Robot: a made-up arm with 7 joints. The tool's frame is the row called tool.
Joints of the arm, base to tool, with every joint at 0 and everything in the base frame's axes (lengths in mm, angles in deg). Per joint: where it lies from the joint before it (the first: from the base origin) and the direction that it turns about. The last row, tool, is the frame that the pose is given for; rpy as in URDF.
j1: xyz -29.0 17.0 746.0 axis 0 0 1
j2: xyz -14.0 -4.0 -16.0 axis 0 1 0
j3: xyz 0.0 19.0 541.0 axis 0 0 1
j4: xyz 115.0 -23.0 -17.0 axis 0 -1 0
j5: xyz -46.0 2.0 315.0 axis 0 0 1
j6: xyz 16.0 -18.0 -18.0 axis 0 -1 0
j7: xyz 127.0 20.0 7.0 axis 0 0 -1
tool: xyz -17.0 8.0 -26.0 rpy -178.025 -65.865 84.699
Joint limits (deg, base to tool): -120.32..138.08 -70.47..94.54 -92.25..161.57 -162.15..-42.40 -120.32..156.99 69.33..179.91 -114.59..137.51
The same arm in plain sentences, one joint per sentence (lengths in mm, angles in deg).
The arm has seven revolute joints in a row. What follows holds with every joint at zero, and every direction is one of the base frame's.
The first joint sits 29 mm along -x and 17 mm along +y and 746 mm along +z from the base frame's origin and rotates about +z, from -120.32 to 138.08 deg.
The second joint sits 14 mm along -x and 4 mm along -y and 16 mm along -z from the first joint and rotates about +y, from -70.47 to 94.54 deg.
The third joint sits 19 mm along +y and 541 mm along +z from the second joint and rotates about +z, from -92.25 to 161.57 deg.
The fourth joint sits 115 mm along +x and 23 mm along -y and 17 mm along -z from the third joint and rotates about -y, from -162.15 to -42.4 deg.
The fifth joint sits 46 mm along -x and 2 mm along +y and 315 mm along +z from the fourth joint and rotates about +z, from -120.32 to 156.99 deg.
The sixth joint sits 16 mm along +x and 18 mm along -y and 18 mm along -z from the fifth joint and rotates about -y, from 69.33 to 179.91 deg.
The seventh joint sits 127 mm along +x and 20 mm along +y and 7 mm along +z from the sixth joint and rotates about -z, from -114.59 to 137.51 deg.
The tool frame, which is the frame that the pose is given for, sits 17 mm along -x and 8 mm along +y and 26 mm along -z from the seventh joint; its axes are the base frame's turned by roll -178.03, pitch -65.86 and yaw 84.7 deg (as in URDF: about the fixed x, then y, then z).

